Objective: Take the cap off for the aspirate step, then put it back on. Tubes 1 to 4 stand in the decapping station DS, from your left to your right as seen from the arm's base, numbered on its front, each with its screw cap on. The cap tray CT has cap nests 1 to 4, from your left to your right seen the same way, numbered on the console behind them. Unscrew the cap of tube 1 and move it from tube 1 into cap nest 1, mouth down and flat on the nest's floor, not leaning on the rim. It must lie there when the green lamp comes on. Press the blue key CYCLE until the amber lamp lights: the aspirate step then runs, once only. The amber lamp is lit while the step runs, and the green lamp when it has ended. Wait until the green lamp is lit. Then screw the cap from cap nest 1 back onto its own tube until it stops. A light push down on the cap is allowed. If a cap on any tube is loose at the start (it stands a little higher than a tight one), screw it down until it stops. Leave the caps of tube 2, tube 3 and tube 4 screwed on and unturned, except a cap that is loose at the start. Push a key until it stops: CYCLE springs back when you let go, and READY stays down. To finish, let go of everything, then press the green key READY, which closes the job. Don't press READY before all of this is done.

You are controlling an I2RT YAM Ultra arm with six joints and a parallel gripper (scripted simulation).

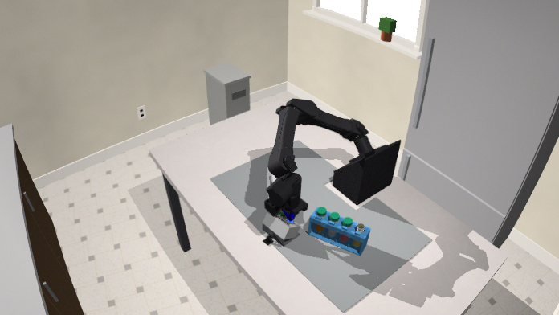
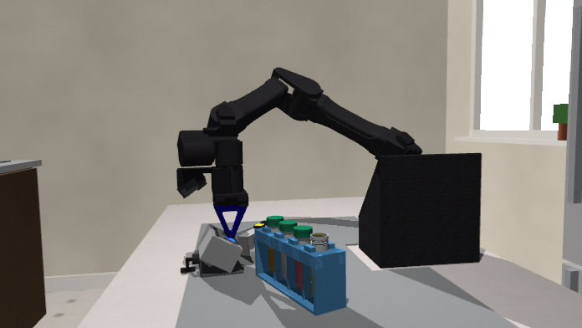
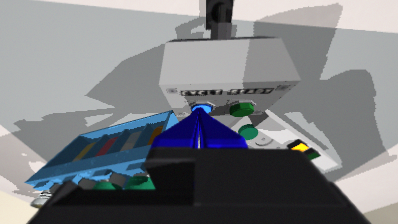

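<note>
The blue key lies 1 cm below my hand. Also, from my hand: green key: 5 cm to the right, 1 cm below, 1 cm ahead; then grey key box: 2 cm to the right, 2 cm below, 2 cm ahead; then green cap: 10 cm to the right, 8 cm behind, 6 cm below.
</note>
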